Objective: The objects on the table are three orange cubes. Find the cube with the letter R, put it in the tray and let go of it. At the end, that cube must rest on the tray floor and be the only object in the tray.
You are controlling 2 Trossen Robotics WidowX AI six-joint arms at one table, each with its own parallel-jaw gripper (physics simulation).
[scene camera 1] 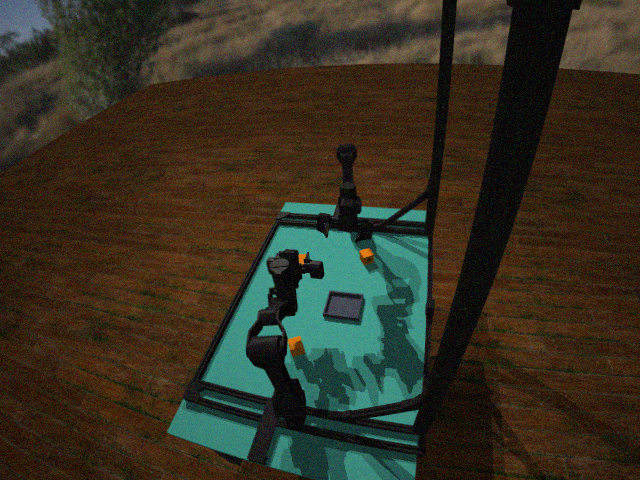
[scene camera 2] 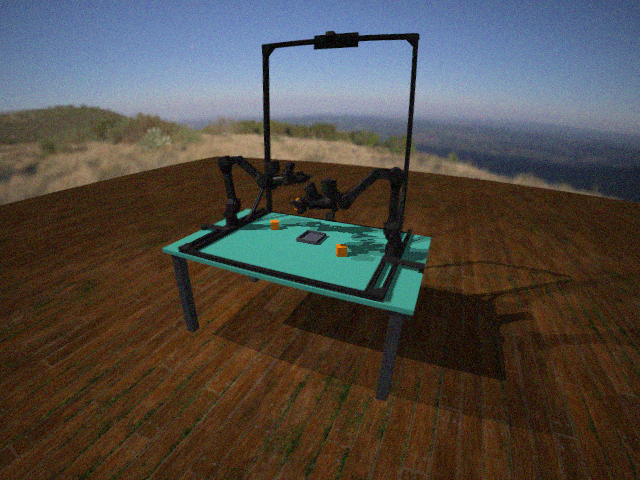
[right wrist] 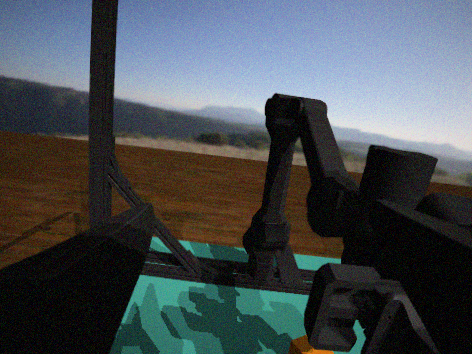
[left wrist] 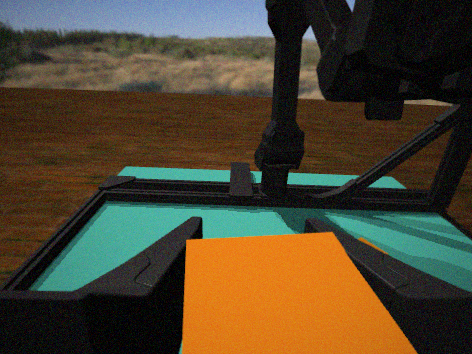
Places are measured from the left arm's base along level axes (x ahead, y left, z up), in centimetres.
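Pixels of known places: left gripper, fingertip midpoint: [scene camera 1: 302, 252] [scene camera 2: 291, 201] [left wrist: 253, 227]; right gripper, fingertip midpoint: [scene camera 1: 340, 239] [scene camera 2: 309, 176] [right wrist: 262, 211]; left arm's base, link origin: [scene camera 1: 295, 416] [scene camera 2: 393, 254] [right wrist: 258, 272]; right arm's base, link origin: [scene camera 2: 232, 225] [left wrist: 272, 191].
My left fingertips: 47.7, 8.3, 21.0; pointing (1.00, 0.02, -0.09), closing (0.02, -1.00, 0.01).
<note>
For each thing: its top centre in the pictures, then the offset to it from my left fingertips, as dx, dy, dz. "*": a spot on its surface instead. Level surfaces: height alone.
- dark grey tray, top centre: [scene camera 1: 343, 303] [scene camera 2: 311, 235] -3.9, -13.9, -21.1
- second orange cube, top centre: [left wrist: 365, 250] [scene camera 1: 366, 252] [scene camera 2: 274, 221] +21.3, -18.8, -18.5
- third orange cube, top centre: [right wrist: 312, 346] [scene camera 1: 295, 343] [scene camera 2: 341, 245] -24.7, -1.8, -18.5
- black frame, surface spot: [scene camera 2: 280, 275] * -10.4, +29.6, -21.6
- teal table top, surface height: dz -23.0
My left gripper [scene camera 1: 304, 261] [scene camera 2: 300, 205] [left wrist: 253, 227] is shut on an orange cube [scene camera 1: 302, 258] [left wrist: 277, 291] and holds it in the air above the table, to the upper left of the tray in scene camera 1. I cannot read a letter on the held cube. The dark grey tray [scene camera 1: 327, 307] [scene camera 2: 304, 239] lies empty near the table's middle. A second orange cube [scene camera 1: 367, 256] [scene camera 2: 274, 224] lies at the far end near the right arm's base. A third orange cube [scene camera 1: 296, 346] [scene camera 2: 341, 250] lies at the near end. My right gripper [scene camera 1: 344, 230] [scene camera 2: 304, 178] is open, empty and raised.
A black frame [scene camera 1: 237, 295] [scene camera 2: 280, 275] runs around the teal table top [scene camera 1: 223, 362] [scene camera 2: 237, 248]. A tall black gantry [scene camera 2: 267, 119] stands over the table. The left arm's links [right wrist: 284, 182] show close in front of the right wrist camera.
</note>
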